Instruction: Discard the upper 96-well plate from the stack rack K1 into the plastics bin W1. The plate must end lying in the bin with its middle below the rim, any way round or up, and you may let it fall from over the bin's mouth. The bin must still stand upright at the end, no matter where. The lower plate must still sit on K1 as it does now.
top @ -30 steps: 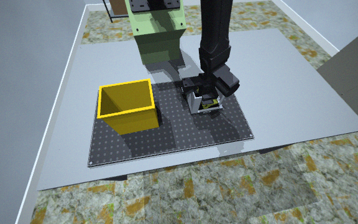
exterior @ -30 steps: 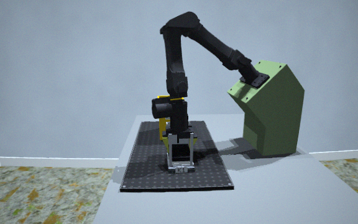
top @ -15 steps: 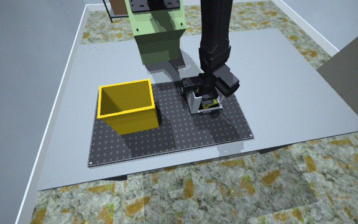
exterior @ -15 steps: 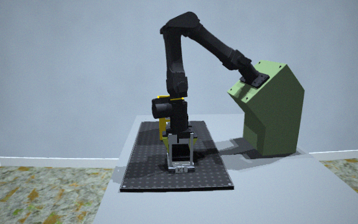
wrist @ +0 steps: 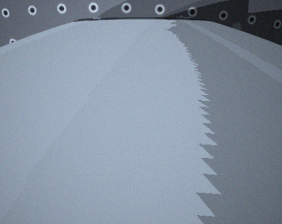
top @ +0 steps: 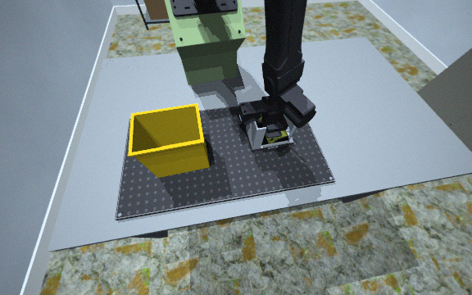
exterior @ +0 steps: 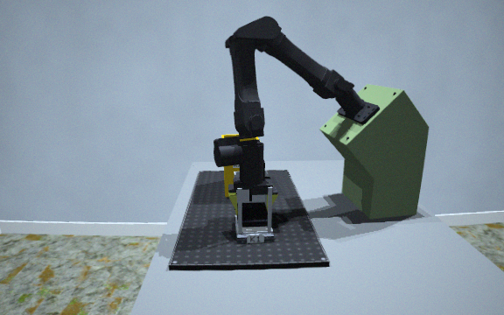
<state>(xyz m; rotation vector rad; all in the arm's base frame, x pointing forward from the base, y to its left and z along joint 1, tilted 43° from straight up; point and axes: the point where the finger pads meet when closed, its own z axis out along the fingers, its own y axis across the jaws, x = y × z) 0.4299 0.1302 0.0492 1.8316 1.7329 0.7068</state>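
Right now the black 96-well plate is right at my hand. Round my hand: yellow plastics bin W1 (310 mm to the right, 40 mm above); white 96-well plate (20 mm below).
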